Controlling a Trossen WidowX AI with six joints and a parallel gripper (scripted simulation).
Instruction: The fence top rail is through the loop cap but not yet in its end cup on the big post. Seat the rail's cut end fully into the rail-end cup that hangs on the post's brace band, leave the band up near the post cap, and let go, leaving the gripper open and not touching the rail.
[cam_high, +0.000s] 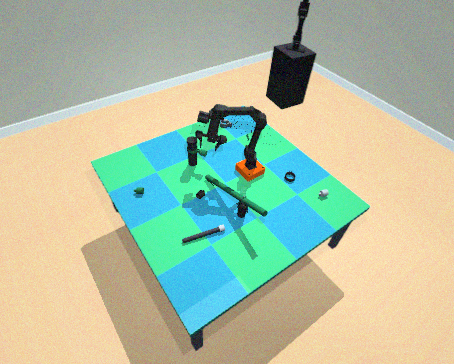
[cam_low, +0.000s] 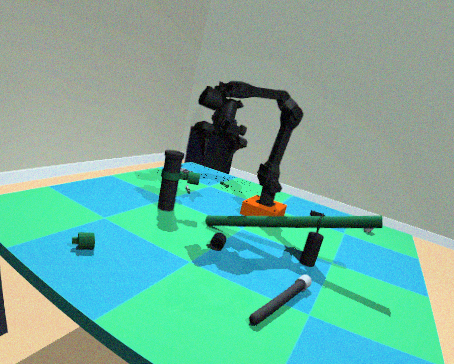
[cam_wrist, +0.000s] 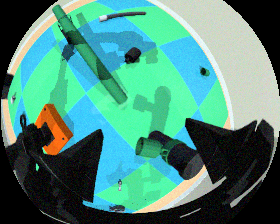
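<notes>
The green brace band is 2 cm ahead of my gripper tip, 11 cm to the right of it and 9 cm below it. Also, from my gripper tip: loop cap (3 cm behind, 38 cm to the left, 11 cm below); white fitting (56 cm behind, 49 cm to the left, 20 cm below).
</notes>
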